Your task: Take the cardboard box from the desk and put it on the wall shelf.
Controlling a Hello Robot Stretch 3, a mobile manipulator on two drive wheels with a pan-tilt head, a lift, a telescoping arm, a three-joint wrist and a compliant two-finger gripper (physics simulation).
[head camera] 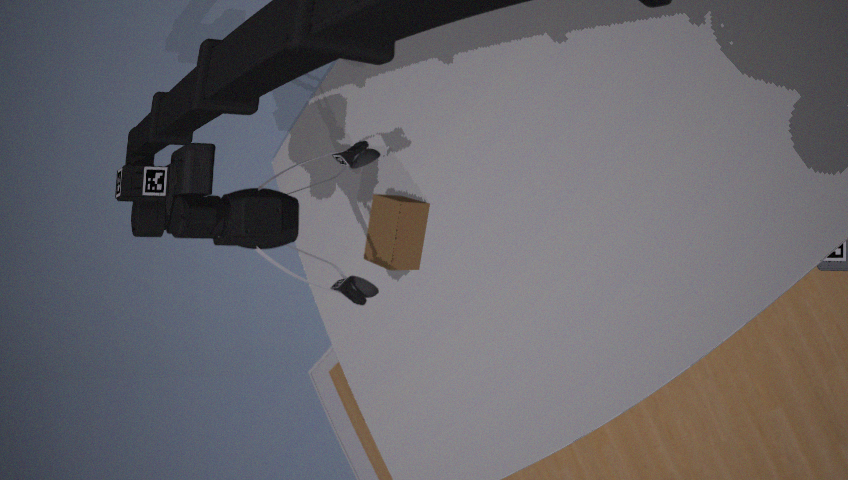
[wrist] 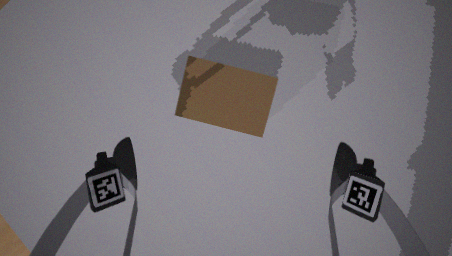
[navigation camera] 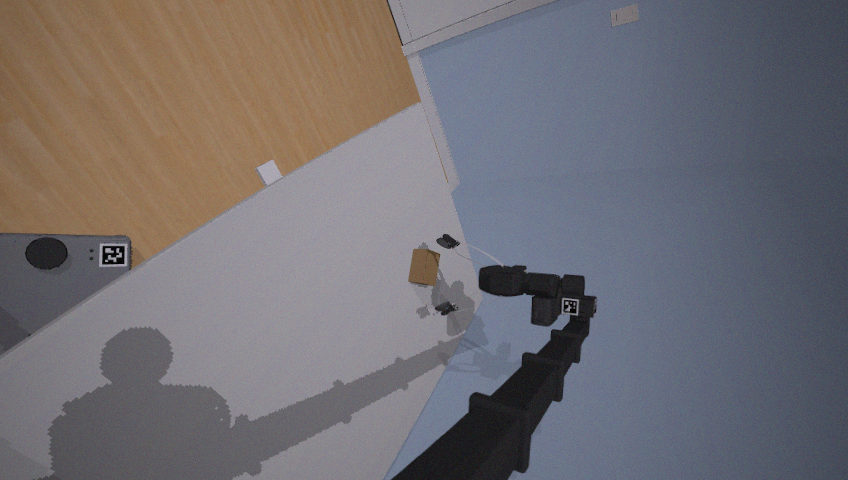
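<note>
The cardboard box [head camera: 395,233] [navigation camera: 423,267] [wrist: 226,96] is a brown block on the pale desk [head camera: 565,208] [navigation camera: 297,249] [wrist: 75,75], near the desk's wall-side edge. My gripper [head camera: 365,223] [navigation camera: 446,274] [wrist: 233,159] is open and empty, with its fingers wide apart. In the wrist view the box lies beyond the fingertips, roughly centred between them and slightly rotated. In the head view the fingertips stand on the wall side of the box, apart from it. Their height above the desk is hard to tell. The wall shelf does not show in these views.
The blue wall [head camera: 148,356] [navigation camera: 684,208] runs behind the desk. My dark arm [head camera: 285,53] [navigation camera: 505,410] reaches along it. My base [navigation camera: 77,285] stands by the desk's near edge. A small white block [navigation camera: 268,172] shows at that edge, over the wooden floor [head camera: 714,410] [navigation camera: 208,89].
</note>
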